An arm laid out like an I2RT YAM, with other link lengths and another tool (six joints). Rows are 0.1 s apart.
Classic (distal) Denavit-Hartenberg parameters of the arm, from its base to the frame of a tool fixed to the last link. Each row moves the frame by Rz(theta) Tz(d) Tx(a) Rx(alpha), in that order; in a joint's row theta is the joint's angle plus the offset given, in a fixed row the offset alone. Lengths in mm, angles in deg.
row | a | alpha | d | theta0
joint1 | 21.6 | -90 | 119.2 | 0
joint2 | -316.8 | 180 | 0 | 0
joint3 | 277.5 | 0 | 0 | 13.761
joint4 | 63.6 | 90 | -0.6 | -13.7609
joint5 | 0 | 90 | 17.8 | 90
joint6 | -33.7 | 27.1 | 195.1 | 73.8
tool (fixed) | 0 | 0 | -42.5 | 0
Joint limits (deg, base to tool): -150..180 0..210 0..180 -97..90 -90..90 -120..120
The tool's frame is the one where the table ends.
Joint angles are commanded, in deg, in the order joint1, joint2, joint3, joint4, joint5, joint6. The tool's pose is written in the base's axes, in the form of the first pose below.
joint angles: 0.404 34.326 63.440 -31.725 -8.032 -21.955
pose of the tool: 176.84 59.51 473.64 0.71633 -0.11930 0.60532 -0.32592
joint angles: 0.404 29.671 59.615 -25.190 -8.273 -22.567
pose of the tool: 160.11 60.18 481.86 0.75423 -0.10255 0.55563 -0.33449
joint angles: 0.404 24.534 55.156 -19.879 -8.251 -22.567
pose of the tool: 142.28 60.00 481.16 0.78221 -0.08454 0.51563 -0.33932
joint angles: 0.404 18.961 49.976 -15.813 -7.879 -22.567
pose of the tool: 126.44 58.91 470.30 0.80068 -0.06886 0.48542 -0.34430
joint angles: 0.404 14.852 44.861 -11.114 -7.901 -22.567
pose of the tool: 119.39 58.91 458.35 0.81598 -0.05768 0.45941 -0.34611
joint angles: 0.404 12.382 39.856 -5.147 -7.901 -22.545
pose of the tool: 120.14 58.91 448.13 0.82940 -0.04701 0.43492 -0.34745
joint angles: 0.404 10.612 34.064 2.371 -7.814 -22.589
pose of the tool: 125.47 58.73 435.50 0.84202 -0.03586 0.40948 -0.34935
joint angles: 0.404 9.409 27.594 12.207 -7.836 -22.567
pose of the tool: 130.96 58.83 423.18 0.85776 -0.02172 0.37573 -0.35014
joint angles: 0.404 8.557 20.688 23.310 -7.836 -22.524
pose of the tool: 134.38 58.84 408.93 0.87355 -0.00584 0.33784 -0.35035
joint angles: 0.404 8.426 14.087 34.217 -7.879 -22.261
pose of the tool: 136.29 58.90 392.73 0.88647 0.00865 0.30470 -0.34822
